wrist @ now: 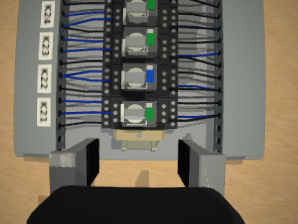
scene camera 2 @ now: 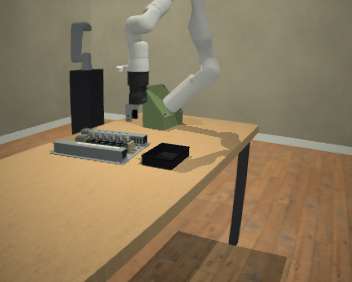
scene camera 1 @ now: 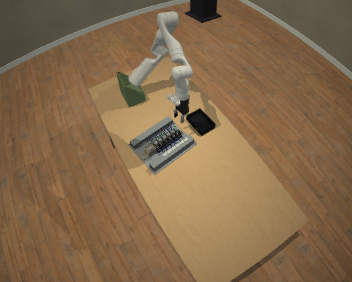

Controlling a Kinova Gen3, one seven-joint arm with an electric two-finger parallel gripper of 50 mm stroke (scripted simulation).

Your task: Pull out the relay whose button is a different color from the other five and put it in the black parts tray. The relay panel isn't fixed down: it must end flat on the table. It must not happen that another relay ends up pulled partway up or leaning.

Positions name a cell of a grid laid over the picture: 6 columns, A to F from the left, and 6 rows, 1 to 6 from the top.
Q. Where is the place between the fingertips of my gripper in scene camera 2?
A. C3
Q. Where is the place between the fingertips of my gripper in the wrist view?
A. C5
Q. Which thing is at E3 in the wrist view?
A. A grey relay panel.
